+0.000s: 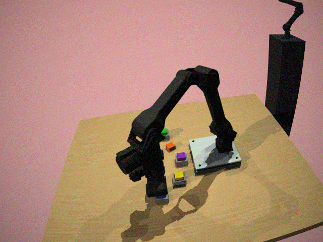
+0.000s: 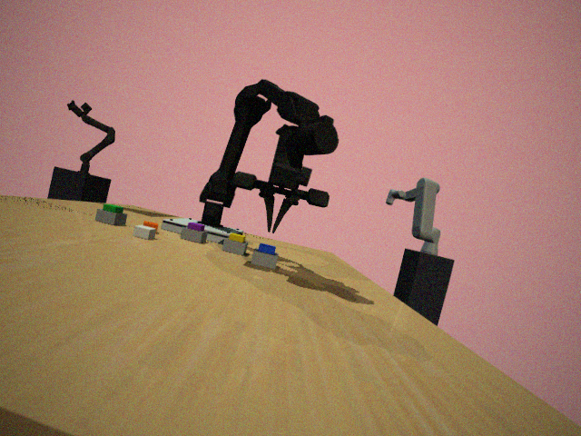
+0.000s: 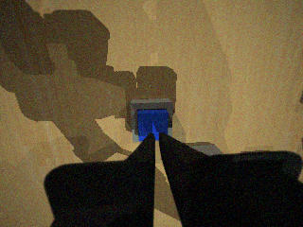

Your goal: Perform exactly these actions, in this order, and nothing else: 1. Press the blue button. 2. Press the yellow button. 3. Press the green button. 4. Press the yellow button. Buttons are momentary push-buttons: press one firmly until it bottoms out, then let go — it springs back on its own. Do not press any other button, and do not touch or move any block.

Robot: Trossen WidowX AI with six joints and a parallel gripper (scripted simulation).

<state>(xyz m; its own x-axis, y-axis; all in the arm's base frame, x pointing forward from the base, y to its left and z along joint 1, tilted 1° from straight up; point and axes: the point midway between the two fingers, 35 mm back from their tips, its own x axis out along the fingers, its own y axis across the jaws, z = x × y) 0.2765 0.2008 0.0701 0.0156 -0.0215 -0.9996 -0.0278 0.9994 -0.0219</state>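
Now: the blue button 3 cm below my gripper tip. From my gripper tip the other things lie so: grey block: 24 cm to the right, 6 cm below, 3 cm ahead; purple button: 18 cm to the right, 9 cm behind, 3 cm below; yellow button: 8 cm to the right, 7 cm behind, 3 cm below.
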